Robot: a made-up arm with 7 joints. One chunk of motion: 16 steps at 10 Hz.
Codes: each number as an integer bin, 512 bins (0 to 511) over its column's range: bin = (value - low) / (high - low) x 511, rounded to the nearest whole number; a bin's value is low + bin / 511 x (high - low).
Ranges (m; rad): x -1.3..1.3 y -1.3..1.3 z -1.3..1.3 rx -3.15..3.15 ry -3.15..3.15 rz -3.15..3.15
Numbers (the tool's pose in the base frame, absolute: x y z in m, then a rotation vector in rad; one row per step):
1: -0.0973 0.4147 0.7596 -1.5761 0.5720 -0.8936
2: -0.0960 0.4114 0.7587 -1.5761 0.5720 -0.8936
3: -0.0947 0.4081 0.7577 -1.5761 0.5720 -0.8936
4: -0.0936 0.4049 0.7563 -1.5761 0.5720 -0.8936
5: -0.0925 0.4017 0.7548 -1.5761 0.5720 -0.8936
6: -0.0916 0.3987 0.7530 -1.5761 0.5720 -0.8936
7: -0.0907 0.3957 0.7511 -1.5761 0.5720 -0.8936
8: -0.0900 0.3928 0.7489 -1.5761 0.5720 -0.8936
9: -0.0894 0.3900 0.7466 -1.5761 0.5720 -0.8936
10: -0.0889 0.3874 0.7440 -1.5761 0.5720 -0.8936
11: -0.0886 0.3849 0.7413 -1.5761 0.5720 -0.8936
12: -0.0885 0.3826 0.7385 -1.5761 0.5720 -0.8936
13: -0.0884 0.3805 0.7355 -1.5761 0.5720 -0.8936
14: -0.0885 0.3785 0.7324 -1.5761 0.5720 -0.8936
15: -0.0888 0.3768 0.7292 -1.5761 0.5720 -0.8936
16: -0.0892 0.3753 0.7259 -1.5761 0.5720 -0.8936
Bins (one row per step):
1: 236 337 405 128 302 183
2: 237 336 405 128 302 183
3: 237 336 404 128 302 183
4: 237 335 404 128 302 183
5: 237 334 404 128 302 183
6: 237 334 403 128 302 183
7: 238 333 403 128 302 183
8: 238 333 403 128 302 183
9: 238 332 402 128 302 183
10: 238 332 402 128 302 183
11: 238 331 401 128 302 183
12: 238 331 401 128 302 183
13: 238 330 400 128 302 183
14: 238 330 399 128 302 183
15: 238 330 399 128 302 183
16: 238 329 398 128 302 183

